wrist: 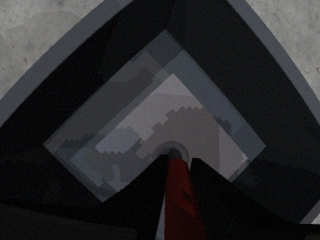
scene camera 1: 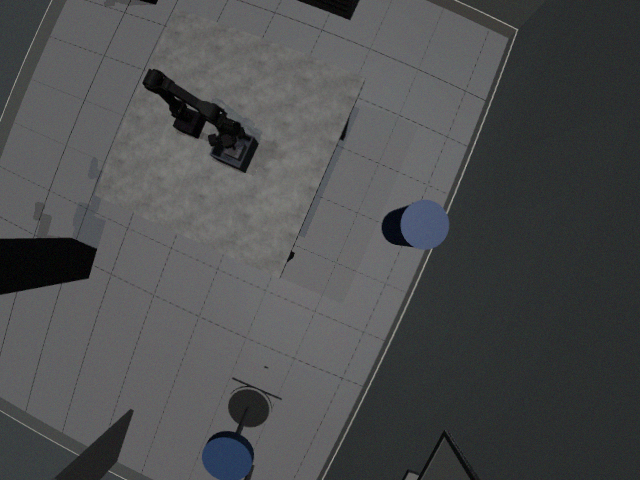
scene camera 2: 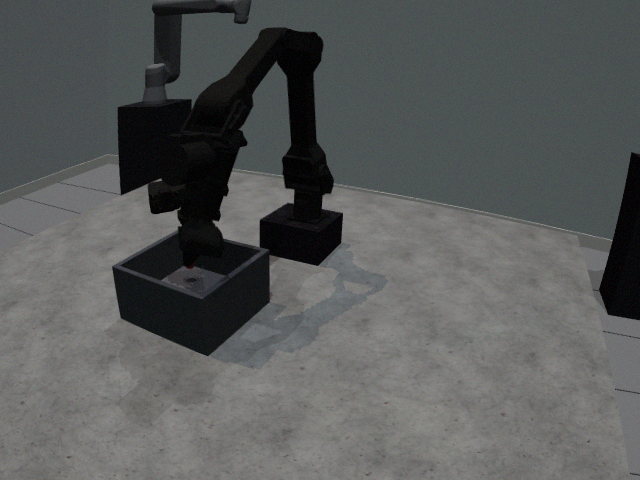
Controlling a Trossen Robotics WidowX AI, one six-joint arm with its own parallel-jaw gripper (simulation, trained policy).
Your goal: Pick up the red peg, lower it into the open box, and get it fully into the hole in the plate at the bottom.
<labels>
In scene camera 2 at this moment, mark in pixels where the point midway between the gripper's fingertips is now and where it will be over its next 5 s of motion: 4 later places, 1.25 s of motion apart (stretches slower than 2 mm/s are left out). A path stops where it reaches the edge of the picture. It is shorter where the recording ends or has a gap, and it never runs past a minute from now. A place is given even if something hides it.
My gripper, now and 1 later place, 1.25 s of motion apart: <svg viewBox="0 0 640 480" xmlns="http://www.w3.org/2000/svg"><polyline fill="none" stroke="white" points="186,263 171,280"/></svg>
</labels>
